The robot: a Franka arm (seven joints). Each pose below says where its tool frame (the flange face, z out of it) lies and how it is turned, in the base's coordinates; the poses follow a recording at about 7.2 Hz.
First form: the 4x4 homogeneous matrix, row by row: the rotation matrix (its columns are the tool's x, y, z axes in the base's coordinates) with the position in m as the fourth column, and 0 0 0 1 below. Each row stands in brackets.
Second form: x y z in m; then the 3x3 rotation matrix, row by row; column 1 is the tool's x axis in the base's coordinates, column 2 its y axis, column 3 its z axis. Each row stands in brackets. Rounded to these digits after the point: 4 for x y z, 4 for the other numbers.
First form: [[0.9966, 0.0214, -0.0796, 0.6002], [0.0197, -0.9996, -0.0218, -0.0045], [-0.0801, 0.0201, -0.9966, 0.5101], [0, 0, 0, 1]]
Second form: [0.6002, -0.0045, 0.5101], [[0.9966, 0.0214, -0.0796], [0.0197, -0.9996, -0.0218], [-0.0801, 0.0201, -0.9966]]
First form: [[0.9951, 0.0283, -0.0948, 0.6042], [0.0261, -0.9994, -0.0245, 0.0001], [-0.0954, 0.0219, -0.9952, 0.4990], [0, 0, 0, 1]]
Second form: [0.6042, 0.0001, 0.4990], [[0.9951, 0.0283, -0.0948], [0.0261, -0.9994, -0.0245], [-0.0954, 0.0219, -0.9952]]
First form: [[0.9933, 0.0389, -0.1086, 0.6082], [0.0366, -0.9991, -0.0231, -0.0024], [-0.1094, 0.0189, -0.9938, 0.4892], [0, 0, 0, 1]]
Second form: [0.6082, -0.0024, 0.4892], [[0.9933, 0.0389, -0.1086], [0.0366, -0.9991, -0.0231], [-0.1094, 0.0189, -0.9938]]
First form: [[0.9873, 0.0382, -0.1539, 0.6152], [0.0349, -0.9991, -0.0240, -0.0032], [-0.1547, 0.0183, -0.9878, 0.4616], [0, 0, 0, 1]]
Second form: [0.6152, -0.0032, 0.4616], [[0.9873, 0.0382, -0.1539], [0.0349, -0.9991, -0.0240], [-0.1547, 0.0183, -0.9878]]
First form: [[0.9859, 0.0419, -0.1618, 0.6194], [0.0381, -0.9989, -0.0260, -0.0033], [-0.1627, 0.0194, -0.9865, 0.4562], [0, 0, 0, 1]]
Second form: [0.6194, -0.0033, 0.4562], [[0.9859, 0.0419, -0.1618], [0.0381, -0.9989, -0.0260], [-0.1627, 0.0194, -0.9865]]
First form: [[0.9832, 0.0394, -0.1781, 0.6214], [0.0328, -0.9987, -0.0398, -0.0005], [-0.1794, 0.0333, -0.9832, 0.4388], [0, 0, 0, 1]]
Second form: [0.6214, -0.0005, 0.4388], [[0.9832, 0.0394, -0.1781], [0.0328, -0.9987, -0.0398], [-0.1794, 0.0333, -0.9832]]
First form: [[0.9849, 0.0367, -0.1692, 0.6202], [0.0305, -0.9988, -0.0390, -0.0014], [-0.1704, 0.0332, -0.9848, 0.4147], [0, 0, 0, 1]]
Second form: [0.6202, -0.0014, 0.4147], [[0.9849, 0.0367, -0.1692], [0.0305, -0.9988, -0.0390], [-0.1704, 0.0332, -0.9848]]
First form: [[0.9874, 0.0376, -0.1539, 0.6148], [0.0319, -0.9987, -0.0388, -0.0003], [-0.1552, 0.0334, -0.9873, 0.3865], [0, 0, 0, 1]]
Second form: [0.6148, -0.0003, 0.3865], [[0.9874, 0.0376, -0.1539], [0.0319, -0.9987, -0.0388], [-0.1552, 0.0334, -0.9873]]
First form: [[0.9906, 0.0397, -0.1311, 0.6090], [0.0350, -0.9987, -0.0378, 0.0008], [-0.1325, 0.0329, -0.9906, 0.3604], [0, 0, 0, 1]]
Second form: [0.6090, 0.0008, 0.3604], [[0.9906, 0.0397, -0.1311], [0.0350, -0.9987, -0.0378], [-0.1325, 0.0329, -0.9906]]
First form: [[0.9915, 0.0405, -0.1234, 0.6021], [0.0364, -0.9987, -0.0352, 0.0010], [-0.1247, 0.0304, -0.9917, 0.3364], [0, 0, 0, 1]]
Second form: [0.6021, 0.0010, 0.3364], [[0.9915, 0.0405, -0.1234], [0.0364, -0.9987, -0.0352], [-0.1247, 0.0304, -0.9917]]
